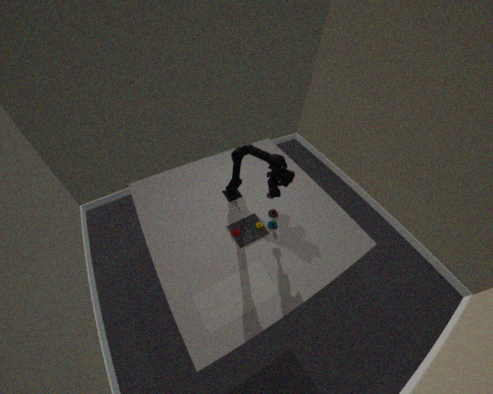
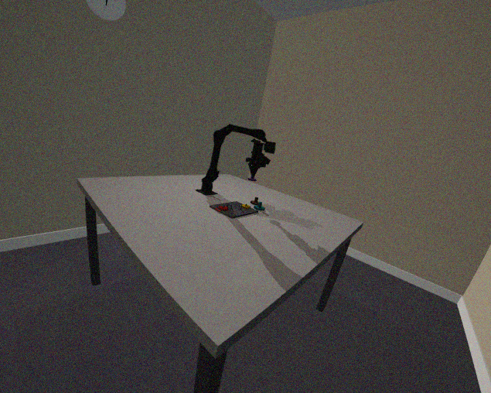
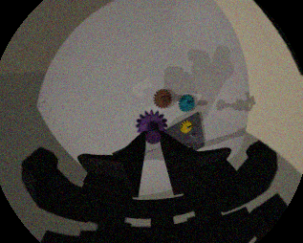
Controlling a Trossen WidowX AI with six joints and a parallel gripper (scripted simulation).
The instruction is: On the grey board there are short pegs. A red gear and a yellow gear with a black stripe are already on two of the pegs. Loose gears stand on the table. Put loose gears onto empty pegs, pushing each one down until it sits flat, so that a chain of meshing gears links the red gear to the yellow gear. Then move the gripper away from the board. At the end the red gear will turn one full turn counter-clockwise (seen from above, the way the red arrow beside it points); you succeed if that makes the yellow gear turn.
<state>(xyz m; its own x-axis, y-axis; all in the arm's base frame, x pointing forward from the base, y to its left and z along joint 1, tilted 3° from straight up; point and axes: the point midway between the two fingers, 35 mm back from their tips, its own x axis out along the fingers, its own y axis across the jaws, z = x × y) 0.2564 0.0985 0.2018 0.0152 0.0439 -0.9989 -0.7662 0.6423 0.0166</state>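
My gripper tip is 290 mm to the left of the red gear, 150 mm above it and 20 mm short of it. Also, from my gripper tip: brown gear: 150 mm below, 60 mm ahead; then purple gear: 10 mm below; then teal gear: 150 mm below, 120 mm ahead, 70 mm to the right.
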